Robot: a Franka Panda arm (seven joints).
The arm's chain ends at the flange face. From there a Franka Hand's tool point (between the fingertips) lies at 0.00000 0.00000 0.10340 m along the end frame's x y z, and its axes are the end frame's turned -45 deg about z.
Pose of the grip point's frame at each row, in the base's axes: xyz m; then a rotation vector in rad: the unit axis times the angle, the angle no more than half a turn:
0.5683 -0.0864 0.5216 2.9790 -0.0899 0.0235
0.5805 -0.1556 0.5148 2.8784 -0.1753 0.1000
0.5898 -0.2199 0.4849 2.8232 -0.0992 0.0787
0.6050 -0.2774 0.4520 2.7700 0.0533 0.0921
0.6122 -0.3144 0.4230 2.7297 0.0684 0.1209
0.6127 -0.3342 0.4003 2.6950 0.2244 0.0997
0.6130 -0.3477 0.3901 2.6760 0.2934 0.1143
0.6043 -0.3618 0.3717 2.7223 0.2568 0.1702
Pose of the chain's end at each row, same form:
0.5672 -0.0698 0.6236 2.7326 -1.2297 0.1144
0.5751 -0.1290 0.6146 2.6265 -1.2802 0.2377
0.5853 -0.1876 0.5830 2.6029 -1.1869 0.2479
0.5976 -0.2402 0.5482 2.6174 -1.0256 0.2875
0.6024 -0.2736 0.5175 2.5927 -0.9986 0.3340
0.6018 -0.2914 0.4938 2.6178 -0.8375 0.3265
0.5998 -0.3042 0.4830 2.6302 -0.7663 0.3460
0.5883 -0.3228 0.4661 2.6688 -0.8216 0.3787

